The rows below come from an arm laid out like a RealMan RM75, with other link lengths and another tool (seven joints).
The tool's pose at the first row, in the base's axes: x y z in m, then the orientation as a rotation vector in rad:
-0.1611, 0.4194, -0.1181, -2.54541, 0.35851, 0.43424
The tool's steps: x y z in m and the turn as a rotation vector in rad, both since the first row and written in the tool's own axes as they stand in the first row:
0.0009, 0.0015, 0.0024, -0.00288, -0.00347, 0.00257
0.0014, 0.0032, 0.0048, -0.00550, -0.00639, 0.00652
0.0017, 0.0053, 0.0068, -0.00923, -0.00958, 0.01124
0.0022, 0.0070, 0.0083, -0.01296, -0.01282, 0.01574
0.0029, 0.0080, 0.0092, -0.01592, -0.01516, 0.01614
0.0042, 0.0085, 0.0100, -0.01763, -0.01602, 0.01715
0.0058, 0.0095, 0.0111, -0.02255, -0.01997, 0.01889
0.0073, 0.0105, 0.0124, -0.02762, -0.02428, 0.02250
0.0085, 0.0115, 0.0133, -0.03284, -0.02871, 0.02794
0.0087, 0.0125, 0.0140, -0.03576, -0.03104, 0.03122
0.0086, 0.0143, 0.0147, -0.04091, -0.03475, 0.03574
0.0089, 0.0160, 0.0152, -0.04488, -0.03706, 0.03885
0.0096, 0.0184, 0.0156, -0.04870, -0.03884, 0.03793
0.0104, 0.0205, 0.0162, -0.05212, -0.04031, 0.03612
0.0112, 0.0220, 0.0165, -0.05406, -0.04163, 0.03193
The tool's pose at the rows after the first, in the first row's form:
-0.1613, 0.4193, -0.1211, -2.54695, 0.36016, 0.44039
-0.1620, 0.4191, -0.1240, -2.54829, 0.36383, 0.44629
-0.1629, 0.4184, -0.1266, -2.55055, 0.36825, 0.45316
-0.1634, 0.4177, -0.1288, -2.55279, 0.37237, 0.46000
-0.1633, 0.4173, -0.1303, -2.55489, 0.37164, 0.46396
-0.1624, 0.4171, -0.1316, -2.55619, 0.37240, 0.46593
-0.1616, 0.4166, -0.1336, -2.55956, 0.37254, 0.47300
-0.1608, 0.4162, -0.1356, -2.56278, 0.37494, 0.48129
-0.1603, 0.4157, -0.1373, -2.56593, 0.37966, 0.49048
-0.1606, 0.4152, -0.1384, -2.56770, 0.38266, 0.49553
-0.1615, 0.4141, -0.1397, -2.57105, 0.38647, 0.50347
-0.1619, 0.4129, -0.1410, -2.57383, 0.38914, 0.50877
-0.1621, 0.4111, -0.1427, -2.57702, 0.38678, 0.51183
-0.1622, 0.4095, -0.1444, -2.58001, 0.38342, 0.51403
-0.1621, 0.4083, -0.1456, -2.58183, 0.37721, 0.51470

